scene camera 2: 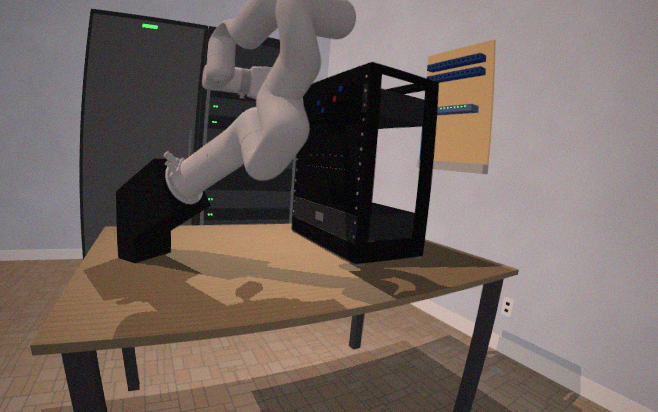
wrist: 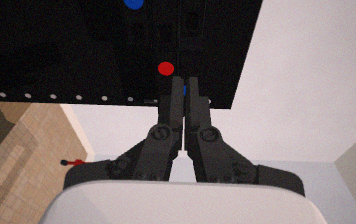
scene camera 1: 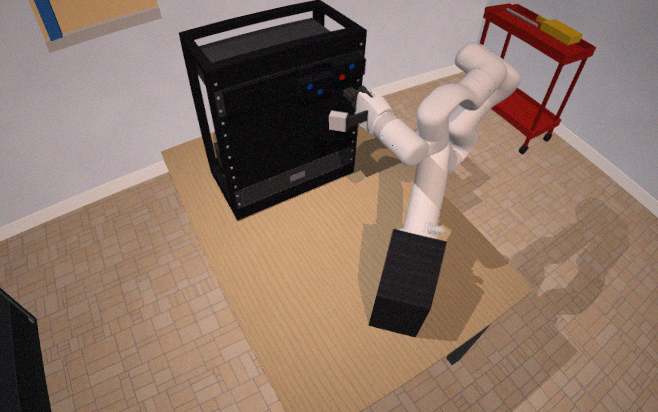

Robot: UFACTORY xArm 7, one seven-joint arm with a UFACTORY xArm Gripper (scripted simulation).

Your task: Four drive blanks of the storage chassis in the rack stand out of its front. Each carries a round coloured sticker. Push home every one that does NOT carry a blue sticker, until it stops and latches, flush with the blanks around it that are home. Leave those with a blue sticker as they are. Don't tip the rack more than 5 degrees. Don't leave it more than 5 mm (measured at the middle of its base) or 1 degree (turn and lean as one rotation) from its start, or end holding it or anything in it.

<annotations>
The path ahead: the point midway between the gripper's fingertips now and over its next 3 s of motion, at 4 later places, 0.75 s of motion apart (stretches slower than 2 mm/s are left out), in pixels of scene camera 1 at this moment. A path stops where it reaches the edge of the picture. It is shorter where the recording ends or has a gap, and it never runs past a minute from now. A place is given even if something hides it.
My gripper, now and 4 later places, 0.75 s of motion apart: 347, 90; 354, 87; 358, 82; 351, 76; 349, 75
</annotations>
